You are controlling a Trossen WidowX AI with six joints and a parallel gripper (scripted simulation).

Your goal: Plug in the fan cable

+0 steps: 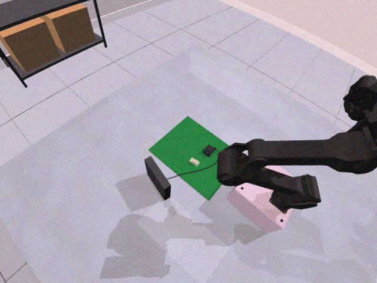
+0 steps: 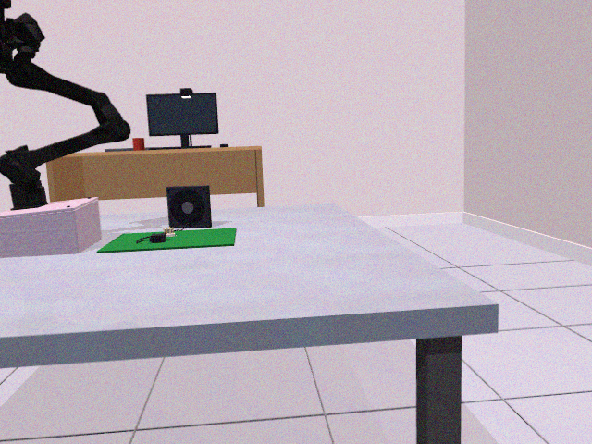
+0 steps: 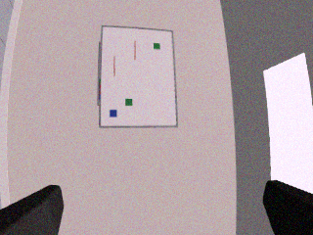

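My gripper tip is 49 cm above the black plug, 26 cm short of it and 15 cm to the right of it. Round my gripper tip: black fan (45 cm below, 37 cm to the left, 31 cm ahead); green board (52 cm below, 29 cm ahead, 18 cm to the left).
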